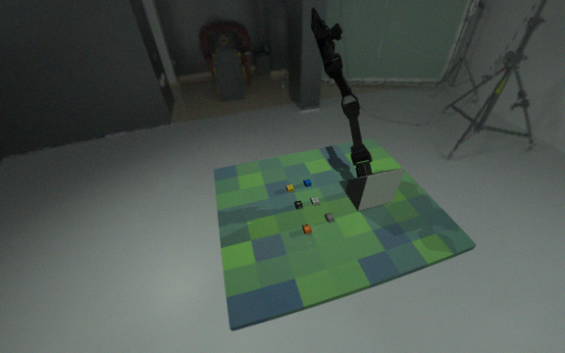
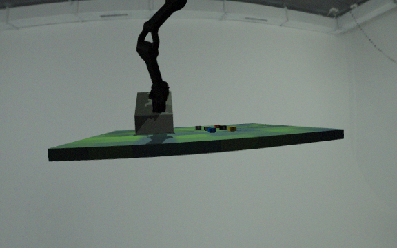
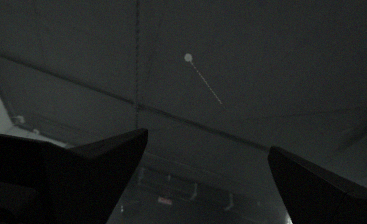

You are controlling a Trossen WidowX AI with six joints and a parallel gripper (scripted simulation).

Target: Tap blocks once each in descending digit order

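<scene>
The orange block lies 800 mm below my gripper tip, 450 mm to the left of it and 160 mm ahead of it. From my gripper tip the other things lie so: blue block (800 mm below, 160 mm to the left, 60 mm ahead); then white block (800 mm below, 290 mm to the left, 60 mm ahead); then yellow block (800 mm below, 170 mm to the left, 160 mm ahead).
</scene>
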